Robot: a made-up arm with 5 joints.
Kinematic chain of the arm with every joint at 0, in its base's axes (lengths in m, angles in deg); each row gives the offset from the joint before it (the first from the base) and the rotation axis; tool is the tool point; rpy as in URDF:
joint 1: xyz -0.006 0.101 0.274 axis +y
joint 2: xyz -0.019 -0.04 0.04 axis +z
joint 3: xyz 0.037 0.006 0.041 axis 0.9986 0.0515 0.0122
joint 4: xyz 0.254 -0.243 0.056 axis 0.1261 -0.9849 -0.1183
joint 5: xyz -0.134 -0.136 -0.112 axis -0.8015 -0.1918 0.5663
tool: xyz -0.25 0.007 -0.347 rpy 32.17 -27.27 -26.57
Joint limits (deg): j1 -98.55..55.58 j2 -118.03..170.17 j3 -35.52..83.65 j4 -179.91..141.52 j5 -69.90..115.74
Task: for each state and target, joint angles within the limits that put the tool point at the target. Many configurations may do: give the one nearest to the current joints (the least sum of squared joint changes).
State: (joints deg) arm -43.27 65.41 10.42 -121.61 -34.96
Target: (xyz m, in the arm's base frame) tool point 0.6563 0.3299 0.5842
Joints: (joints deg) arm -4.78 84.17 47.90 -139.25 -15.80
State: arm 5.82 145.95 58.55 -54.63 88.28
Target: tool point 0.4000 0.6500 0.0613
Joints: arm -11.37 148.99 32.18 -55.31 60.01
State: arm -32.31 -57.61 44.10 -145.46 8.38
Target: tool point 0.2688 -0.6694 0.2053
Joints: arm -38.14 -16.08 83.25 -143.33 -9.18
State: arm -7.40 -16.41 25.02 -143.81 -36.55
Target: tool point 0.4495 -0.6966 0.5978
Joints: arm 4.49 -16.13 27.69 -169.87 2.28
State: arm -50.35 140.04 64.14 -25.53 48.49
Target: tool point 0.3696 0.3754 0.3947
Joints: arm -54.53 170.17 39.63 -43.32 6.50
